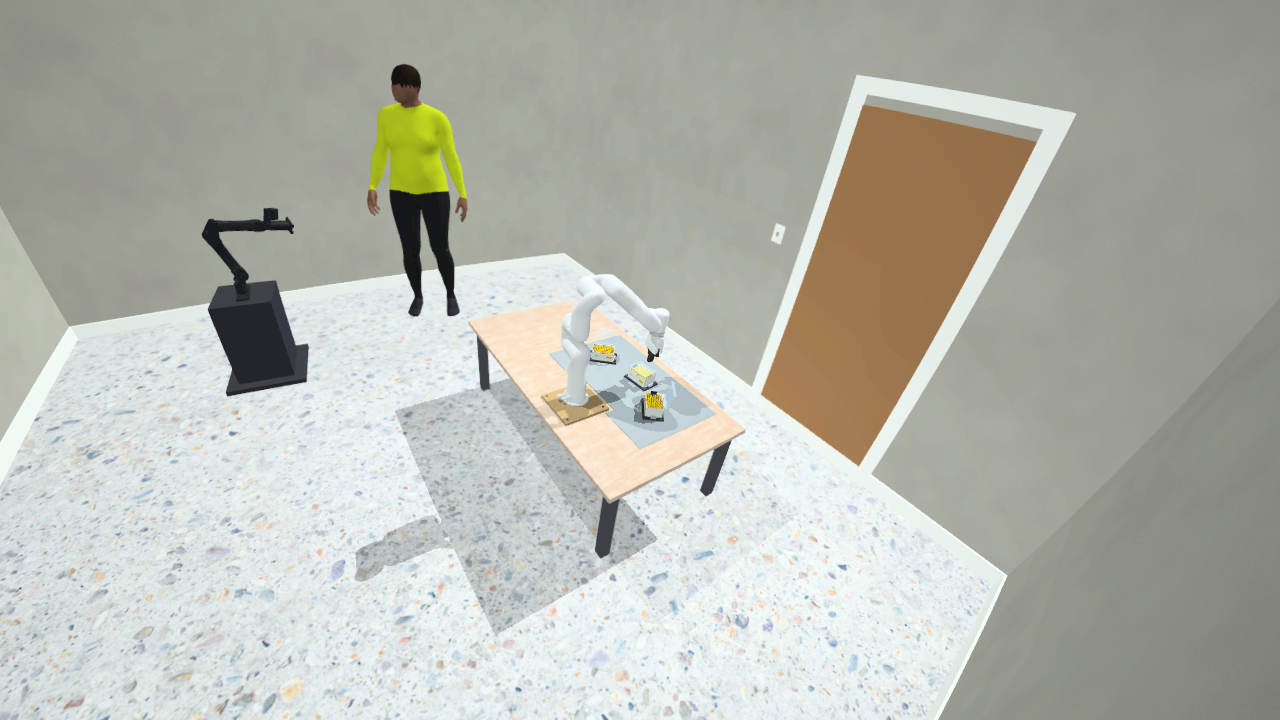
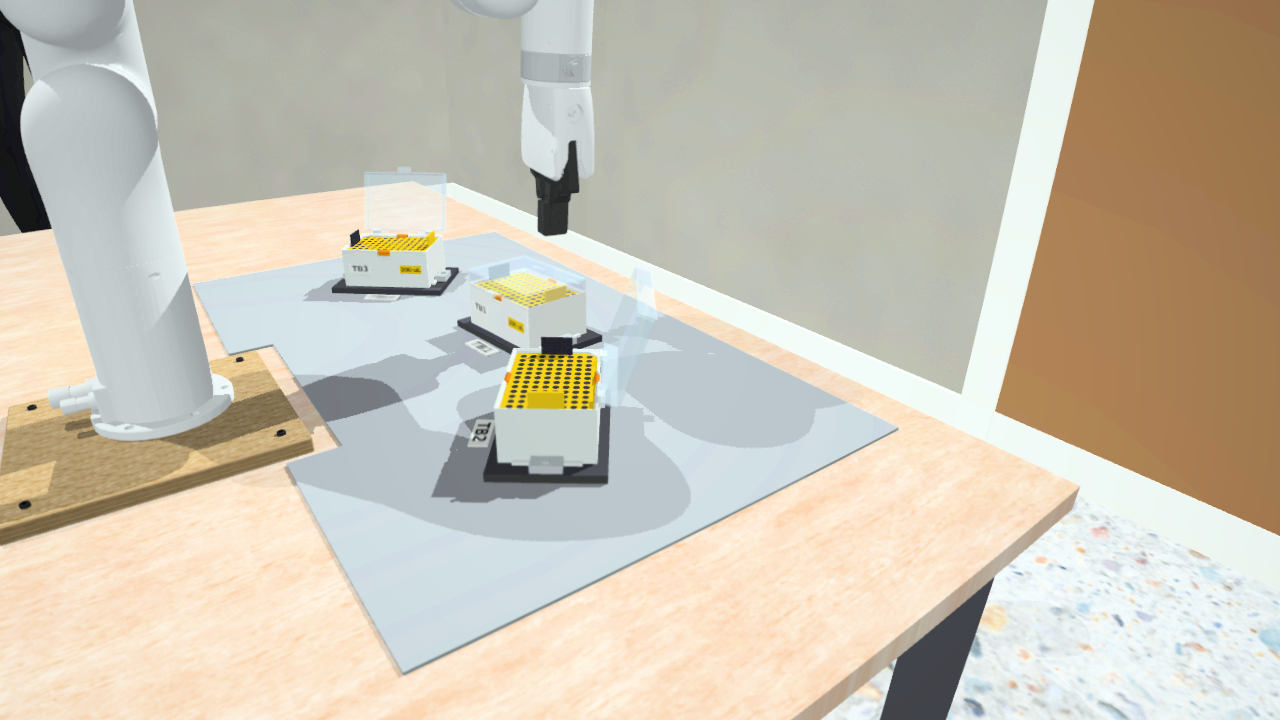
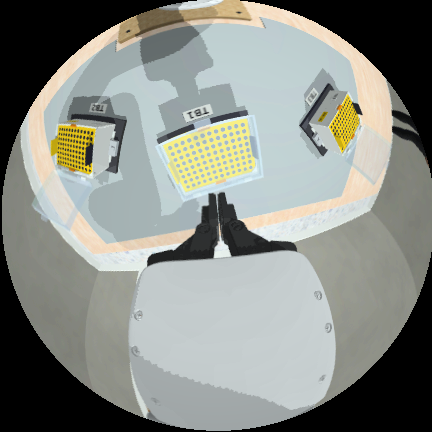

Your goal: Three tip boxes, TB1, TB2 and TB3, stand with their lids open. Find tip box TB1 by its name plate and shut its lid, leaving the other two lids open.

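Frame: origin at the arm's base, x ahead, y left, z up, level; centimetres.
Seen in the pictures: gripper, fingertip midpoint: (image 1: pixel 649 361) (image 2: pixel 552 233) (image 3: pixel 216 203); arm's base at its link origin: (image 1: pixel 575 398) (image 2: pixel 165 408).
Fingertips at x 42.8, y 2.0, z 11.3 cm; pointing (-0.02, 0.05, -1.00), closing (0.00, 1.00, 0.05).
Pixels of each thing's top centre, then the offset from my fingertips to it. "spot": a spot on its surface instead. Level surfaces: height alone.
- Tip box TB1 at its top centre: (image 2: pixel 517 275) (image 3: pixel 211 150) (image 1: pixel 641 369) dx -4.6, dy +0.1, dz -4.5 cm
- Tip box TB2 at its top centre: (image 2: pixel 551 362) (image 3: pixel 64 151) (image 1: pixel 654 398) dx -10.8, dy -22.8, dz -4.8 cm
- Tip box TB3 at a spot on its surface: (image 2: pixel 392 261) (image 1: pixel 604 355) spot: dx -14.1, dy +22.7, dz -7.7 cm
- grey mat at its surface level: dz -12.3 cm
- wooden table at its surface level: dz -12.6 cm
Tip box TB1 (image 1: pixel 640 376) (image 2: pixel 529 308) (image 3: pixel 212 155) stands in the middle of the three, its clear lid lying down over the yellow tip rack. Its name plate (image 2: pixel 481 347) (image 3: pixel 197 113) lies beside its dark base. Tip box TB2 (image 1: pixel 654 406) (image 2: pixel 547 407) (image 3: pixel 85 148) has its clear lid (image 2: pixel 631 335) (image 3: pixel 62 200) standing open. Tip box TB3 (image 1: pixel 603 353) (image 2: pixel 392 261) (image 3: pixel 337 121) has its clear lid (image 2: pixel 404 201) (image 3: pixel 370 154) standing open. My gripper (image 1: pixel 650 359) (image 2: pixel 553 232) (image 3: pixel 216 203) is shut and empty, above and apart from TB1.
The boxes stand on a grey mat (image 1: pixel 657 434) (image 2: pixel 402 573) on the wooden table (image 1: pixel 617 474) (image 2: pixel 716 608). The arm's base sits on a wooden plate (image 1: pixel 559 407) (image 2: pixel 179 465). A person (image 1: pixel 416 152) and a second dark arm on a pedestal (image 1: pixel 250 335) stand away from the table.
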